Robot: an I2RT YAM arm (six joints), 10 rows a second.
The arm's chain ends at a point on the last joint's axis. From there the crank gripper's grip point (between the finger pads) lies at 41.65 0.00 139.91 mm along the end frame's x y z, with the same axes.
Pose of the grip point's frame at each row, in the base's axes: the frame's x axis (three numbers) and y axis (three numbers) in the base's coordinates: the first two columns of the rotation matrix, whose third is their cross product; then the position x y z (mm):
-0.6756 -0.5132 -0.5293 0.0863 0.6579 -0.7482 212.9 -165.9 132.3
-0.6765 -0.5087 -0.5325 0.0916 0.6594 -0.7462 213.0 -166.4 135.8
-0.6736 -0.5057 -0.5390 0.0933 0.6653 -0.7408 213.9 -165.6 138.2
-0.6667 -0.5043 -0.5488 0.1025 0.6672 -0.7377 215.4 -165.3 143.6
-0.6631 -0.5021 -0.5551 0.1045 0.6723 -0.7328 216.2 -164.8 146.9
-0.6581 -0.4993 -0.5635 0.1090 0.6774 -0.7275 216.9 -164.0 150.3
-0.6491 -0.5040 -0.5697 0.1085 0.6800 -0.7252 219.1 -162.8 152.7
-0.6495 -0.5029 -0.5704 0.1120 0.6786 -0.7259 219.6 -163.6 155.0
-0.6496 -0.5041 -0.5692 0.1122 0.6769 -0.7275 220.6 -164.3 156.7
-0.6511 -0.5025 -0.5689 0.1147 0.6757 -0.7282 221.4 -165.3 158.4
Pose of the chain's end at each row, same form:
-0.6756 -0.5132 -0.5293 0.0863 0.6579 -0.7482 138.6 -67.4 210.3
-0.6765 -0.5087 -0.5325 0.0916 0.6594 -0.7462 138.9 -67.8 213.9
-0.6736 -0.5057 -0.5390 0.0933 0.6653 -0.7408 139.4 -67.7 216.7
-0.6667 -0.5043 -0.5488 0.1025 0.6672 -0.7377 139.9 -67.6 221.5
-0.6631 -0.5021 -0.5551 0.1045 0.6723 -0.7328 140.1 -67.8 225.1
-0.6581 -0.4993 -0.5635 0.1090 0.6774 -0.7275 140.1 -67.6 228.5
-0.6491 -0.5040 -0.5697 0.1085 0.6800 -0.7252 140.8 -67.3 230.5
-0.6495 -0.5029 -0.5704 0.1120 0.6786 -0.7259 141.4 -67.8 232.5
-0.6496 -0.5041 -0.5692 0.1122 0.6769 -0.7275 142.4 -68.2 234.0
-0.6511 -0.5025 -0.5689 0.1147 0.6757 -0.7282 143.5 -68.9 235.6

